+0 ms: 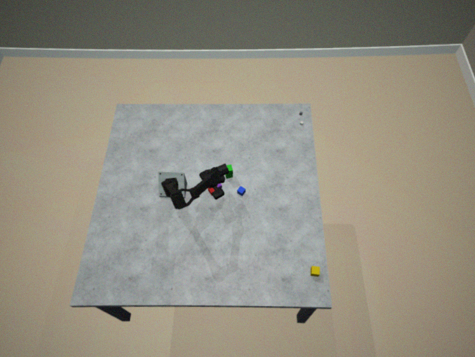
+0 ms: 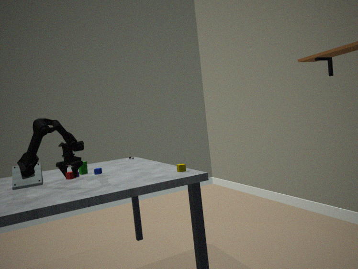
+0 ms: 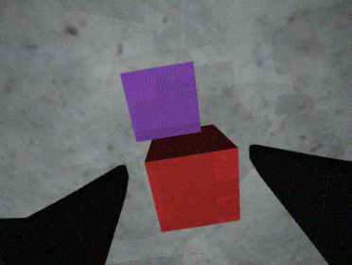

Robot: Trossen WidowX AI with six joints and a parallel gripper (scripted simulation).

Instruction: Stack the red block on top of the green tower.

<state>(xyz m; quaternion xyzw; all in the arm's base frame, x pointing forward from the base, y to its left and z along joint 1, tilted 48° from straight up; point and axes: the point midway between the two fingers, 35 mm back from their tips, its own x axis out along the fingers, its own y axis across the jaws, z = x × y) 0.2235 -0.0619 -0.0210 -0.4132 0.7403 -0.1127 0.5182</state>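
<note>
Now: the purple block 30 mm to the left of my gripper tip, 30 mm ahead of it and 10 mm above it. Also, from my gripper tip: blue block (170 mm ahead, 20 mm to the right, 10 mm above); then red block (10 mm above); then yellow block (520 mm ahead, 500 mm to the right, 10 mm above).
</note>
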